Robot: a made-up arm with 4 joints. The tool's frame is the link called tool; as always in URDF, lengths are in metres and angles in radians. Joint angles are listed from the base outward.
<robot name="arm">
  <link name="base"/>
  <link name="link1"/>
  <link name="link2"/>
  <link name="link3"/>
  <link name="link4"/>
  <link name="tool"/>
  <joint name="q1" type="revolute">
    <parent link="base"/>
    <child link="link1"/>
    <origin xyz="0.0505 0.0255 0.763"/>
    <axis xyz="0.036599 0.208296 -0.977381"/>
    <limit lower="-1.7" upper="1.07"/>
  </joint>
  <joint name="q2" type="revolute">
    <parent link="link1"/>
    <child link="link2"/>
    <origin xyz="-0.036 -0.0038 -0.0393"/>
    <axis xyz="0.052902 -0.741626 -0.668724"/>
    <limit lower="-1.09" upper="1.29"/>
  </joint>
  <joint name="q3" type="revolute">
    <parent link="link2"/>
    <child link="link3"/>
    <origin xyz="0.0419 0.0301 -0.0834"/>
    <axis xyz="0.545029 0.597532 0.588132"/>
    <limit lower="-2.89" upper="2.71"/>
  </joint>
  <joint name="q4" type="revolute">
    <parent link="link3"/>
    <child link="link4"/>
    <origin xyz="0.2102 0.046 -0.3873"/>
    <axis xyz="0 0 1"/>
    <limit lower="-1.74" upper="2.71"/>
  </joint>
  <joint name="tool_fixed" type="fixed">
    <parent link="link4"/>
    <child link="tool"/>
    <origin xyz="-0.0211 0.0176 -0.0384" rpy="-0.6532 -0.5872 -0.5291"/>
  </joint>
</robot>
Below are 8 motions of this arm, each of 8 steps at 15 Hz.
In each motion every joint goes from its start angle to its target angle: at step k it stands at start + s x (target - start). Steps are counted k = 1, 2, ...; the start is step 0. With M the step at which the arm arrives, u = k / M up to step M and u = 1 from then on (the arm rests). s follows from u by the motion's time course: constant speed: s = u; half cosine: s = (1 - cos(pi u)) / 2; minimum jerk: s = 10 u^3 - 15 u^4 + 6 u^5.
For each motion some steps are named. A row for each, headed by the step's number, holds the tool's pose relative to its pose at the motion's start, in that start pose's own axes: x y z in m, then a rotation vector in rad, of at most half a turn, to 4 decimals.
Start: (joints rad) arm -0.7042 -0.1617 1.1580 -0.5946
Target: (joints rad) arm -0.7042 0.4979 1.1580 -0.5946
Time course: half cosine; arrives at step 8
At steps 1, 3, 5, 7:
1: 0.0107 0.0058 0.0055 0.0133 -0.0050 -0.0207
3: 0.0893 0.0380 0.0480 0.1075 -0.0403 -0.1682
5: 0.2031 0.0562 0.1164 0.2407 -0.0902 -0.3766
7: 0.2821 0.0490 0.1686 0.3350 -0.1255 -0.5241

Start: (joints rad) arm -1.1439 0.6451 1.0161 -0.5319
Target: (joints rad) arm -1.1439 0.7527 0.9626 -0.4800
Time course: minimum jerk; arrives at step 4
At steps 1, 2, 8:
1: 0.0072 0.0035 0.0018 0.0078 -0.0058 -0.0113
2: 0.0353 0.0158 0.0089 0.0373 -0.0284 -0.0548
8: 0.0715 0.0289 0.0187 0.0733 -0.0574 -0.1099

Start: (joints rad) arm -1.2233 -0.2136 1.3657 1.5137
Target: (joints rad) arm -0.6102 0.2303 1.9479 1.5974
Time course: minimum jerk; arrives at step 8
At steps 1, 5, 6, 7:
1: 0.0057 -0.0003 -0.0012 -0.0004 -0.0114 -0.0038
5: 0.2370 -0.0523 0.0032 -0.0671 -0.5017 -0.0920
6: 0.2826 -0.0719 0.0189 -0.0986 -0.6116 -0.0921
7: 0.3038 -0.0823 0.0285 -0.1170 -0.6655 -0.0894

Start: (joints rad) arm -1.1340 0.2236 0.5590 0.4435
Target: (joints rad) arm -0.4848 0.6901 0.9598 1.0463
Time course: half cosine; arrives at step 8
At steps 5, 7, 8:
5: 0.1318 -0.0434 -0.0233 0.1355 -0.1516 -0.1895
7: 0.1752 -0.0865 -0.0389 0.1413 -0.2502 -0.2450
8: 0.1806 -0.0936 -0.0411 0.1397 -0.2650 -0.2513

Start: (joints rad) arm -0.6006 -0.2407 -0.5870 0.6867
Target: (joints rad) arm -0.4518 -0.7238 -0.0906 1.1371
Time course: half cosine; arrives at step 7
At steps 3, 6, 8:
3: -0.1174 0.0364 0.0967 0.3496 0.0193 0.3215
6: -0.2717 0.0089 0.2697 0.9134 0.0761 0.7011
8: -0.2831 0.0020 0.2861 0.9664 0.0827 0.7288

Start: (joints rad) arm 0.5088 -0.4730 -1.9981 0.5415
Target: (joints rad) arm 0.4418 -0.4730 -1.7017 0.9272
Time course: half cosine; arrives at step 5
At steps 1, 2, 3, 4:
1: -0.0067 0.0072 0.0087 0.0474 -0.0090 0.0338
2: -0.0237 0.0246 0.0323 0.1737 -0.0356 0.1193
3: -0.0439 0.0436 0.0633 0.3335 -0.0744 0.2187
4: -0.0596 0.0567 0.0895 0.4655 -0.1105 0.2940

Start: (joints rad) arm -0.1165 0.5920 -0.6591 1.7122
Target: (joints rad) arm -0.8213 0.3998 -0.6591 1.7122
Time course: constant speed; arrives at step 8
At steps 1, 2, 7, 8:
1: 0.0374 0.0299 -0.0004 0.0627 -0.0808 -0.0019
2: 0.0749 0.0590 0.0038 0.1244 -0.1623 -0.0026
7: 0.2483 0.1848 0.0879 0.4154 -0.5824 0.0122
8: 0.2777 0.2049 0.1157 0.4696 -0.6689 0.0185

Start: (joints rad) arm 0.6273 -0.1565 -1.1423 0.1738
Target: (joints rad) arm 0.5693 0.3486 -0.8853 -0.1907
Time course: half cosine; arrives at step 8
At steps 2, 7, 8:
2: 0.0063 0.0064 -0.0024 -0.0448 0.0568 -0.0661
7: 0.0550 0.0425 -0.0147 -0.2723 0.3859 -0.4376
8: 0.0578 0.0441 -0.0153 -0.2820 0.4018 -0.4549

